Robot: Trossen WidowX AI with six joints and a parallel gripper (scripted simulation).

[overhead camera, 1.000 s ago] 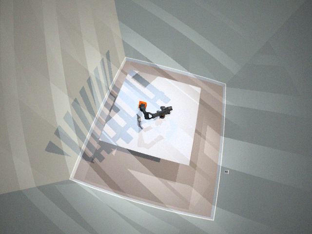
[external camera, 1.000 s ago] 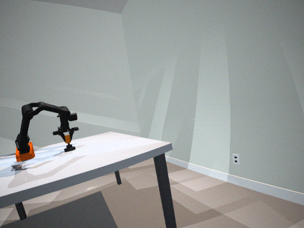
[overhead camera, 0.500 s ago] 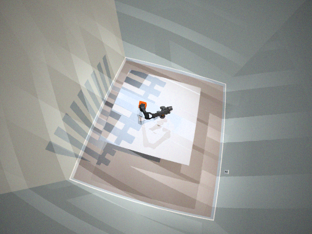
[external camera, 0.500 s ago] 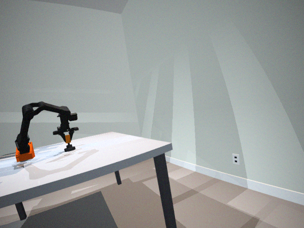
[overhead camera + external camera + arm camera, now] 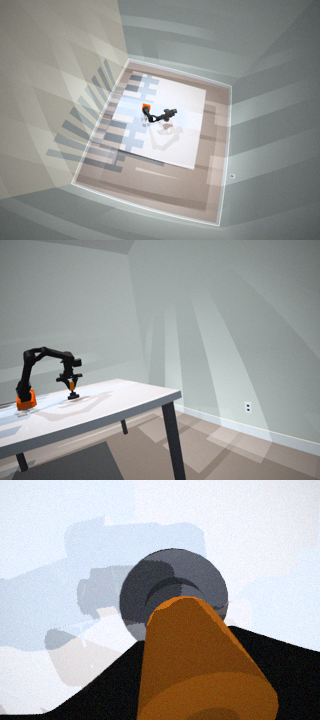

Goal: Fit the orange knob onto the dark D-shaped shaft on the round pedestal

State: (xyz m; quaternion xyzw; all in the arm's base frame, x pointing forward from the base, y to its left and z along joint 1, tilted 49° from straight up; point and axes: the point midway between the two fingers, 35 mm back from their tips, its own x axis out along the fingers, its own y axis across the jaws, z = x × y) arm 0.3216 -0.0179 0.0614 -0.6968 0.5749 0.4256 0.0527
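My gripper tip is 20 mm below the orange knob. From my gripper tip the other things lie so: dark round pedestal: 40 mm below.
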